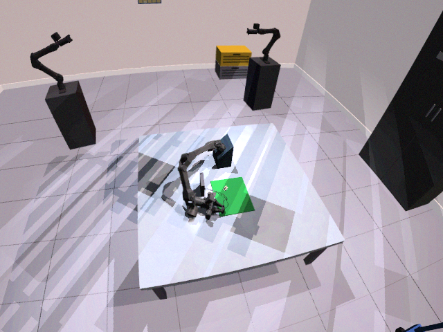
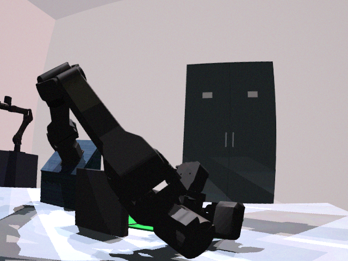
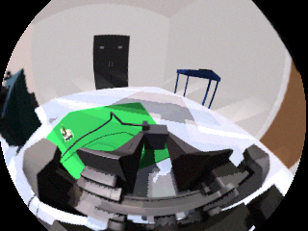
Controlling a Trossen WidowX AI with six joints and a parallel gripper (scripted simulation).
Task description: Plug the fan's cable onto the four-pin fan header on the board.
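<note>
My gripper tip is 1 cm above the black plug. Also, from my gripper tip: black fan block (22 cm behind, 6 cm to the right, 3 cm above); then green board (10 cm behind, 11 cm to the left, 5 cm below).
</note>
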